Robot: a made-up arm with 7 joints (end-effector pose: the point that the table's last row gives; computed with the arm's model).
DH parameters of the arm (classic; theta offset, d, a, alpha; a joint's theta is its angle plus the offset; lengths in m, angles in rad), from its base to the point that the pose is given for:
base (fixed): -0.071 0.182 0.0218 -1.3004
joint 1: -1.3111 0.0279 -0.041 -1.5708
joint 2: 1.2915 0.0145 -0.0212 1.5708
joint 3: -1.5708 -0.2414 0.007 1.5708
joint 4: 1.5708 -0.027 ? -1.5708
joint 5: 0 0.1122 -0.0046 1.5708
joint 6: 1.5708 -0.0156 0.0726 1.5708
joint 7: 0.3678 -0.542 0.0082 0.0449
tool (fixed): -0.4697 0.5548 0 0
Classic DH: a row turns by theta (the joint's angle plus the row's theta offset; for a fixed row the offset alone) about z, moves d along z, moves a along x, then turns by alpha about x.
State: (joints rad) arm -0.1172 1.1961 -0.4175 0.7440 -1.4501 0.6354 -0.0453
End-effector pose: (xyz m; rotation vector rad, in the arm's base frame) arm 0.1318 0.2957 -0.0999 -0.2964 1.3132 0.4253
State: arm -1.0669 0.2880 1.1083 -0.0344 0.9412 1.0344 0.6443
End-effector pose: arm 0.3135 0.2300 0.0723 0.0749 0.5806 1.8600
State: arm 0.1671 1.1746 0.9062 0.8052 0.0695 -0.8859 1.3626
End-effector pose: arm 0.1402 0.3643 0.1128 1.0694 -0.9873 1.5826
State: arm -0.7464 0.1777 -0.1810 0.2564 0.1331 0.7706 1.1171
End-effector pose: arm 0.3476 -0.0004 -0.0623 0.6949 0.2761 0.8423
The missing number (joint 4, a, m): 0.0232
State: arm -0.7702 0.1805 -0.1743 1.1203 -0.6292 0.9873 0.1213
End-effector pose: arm 0.2772 -0.0173 -0.1861 -0.2182 1.6351 -0.1408
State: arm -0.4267 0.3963 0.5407 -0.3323 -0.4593 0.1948 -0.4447
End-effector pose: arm 0.2468 0.1108 0.0651 0.1066 -0.4648 -0.2869
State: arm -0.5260 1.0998 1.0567 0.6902 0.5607 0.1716 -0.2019
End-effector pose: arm 0.2339 0.3938 0.1252 0.7748 0.3702 0.9885
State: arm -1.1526 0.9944 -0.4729 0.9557 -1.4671 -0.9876 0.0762
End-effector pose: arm 0.3599 0.2260 0.1902 -0.1836 -0.9959 0.4532
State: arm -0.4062 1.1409 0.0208 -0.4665 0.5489 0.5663 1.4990
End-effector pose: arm 0.2434 0.1722 0.1266 1.1472 -1.3157 1.4568
